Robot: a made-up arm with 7 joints.
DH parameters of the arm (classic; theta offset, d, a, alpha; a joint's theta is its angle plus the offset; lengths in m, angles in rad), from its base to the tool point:
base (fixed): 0 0 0 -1.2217
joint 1: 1.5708 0 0 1.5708
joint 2: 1.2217 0 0 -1.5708
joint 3: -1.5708 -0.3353 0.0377 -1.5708
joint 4: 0 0 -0.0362 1.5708
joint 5: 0 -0.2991 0 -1.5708
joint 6: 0 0 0 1.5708
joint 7: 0 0 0 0
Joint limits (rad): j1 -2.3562..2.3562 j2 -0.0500..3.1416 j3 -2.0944..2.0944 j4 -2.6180..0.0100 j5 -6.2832..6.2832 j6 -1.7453..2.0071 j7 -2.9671..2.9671
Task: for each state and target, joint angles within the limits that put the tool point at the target. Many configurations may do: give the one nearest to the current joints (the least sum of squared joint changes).
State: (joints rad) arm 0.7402 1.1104 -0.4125 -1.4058 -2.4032 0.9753 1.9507
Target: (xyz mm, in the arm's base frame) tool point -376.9 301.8 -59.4
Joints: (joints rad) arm 1.6118 1.6610 -1.0299 -1.6449 -2.4032 0.9753 1.9507
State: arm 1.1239 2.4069 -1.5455 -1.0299 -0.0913 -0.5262 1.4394
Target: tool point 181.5 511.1 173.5
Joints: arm 1.1902 2.7534 -1.3062 -1.1740 -0.0913 -0.5262 1.4394
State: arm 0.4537 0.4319 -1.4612 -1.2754 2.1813 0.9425 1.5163
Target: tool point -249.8 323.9 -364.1
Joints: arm 0.5493 1.3022 -1.4970 -1.3156 2.1813 0.9425 1.5163
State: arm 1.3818 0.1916 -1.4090 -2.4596 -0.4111 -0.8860 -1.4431
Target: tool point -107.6 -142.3 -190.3
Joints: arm 1.3369 0.4730 -1.1272 -2.5398 -0.4111 -0.8860 -1.4431
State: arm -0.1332 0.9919 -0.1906 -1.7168 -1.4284 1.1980 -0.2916
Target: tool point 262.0 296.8 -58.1
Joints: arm 0.2244 1.0364 0.4514 -2.0239 -1.4284 1.1980 -0.2916
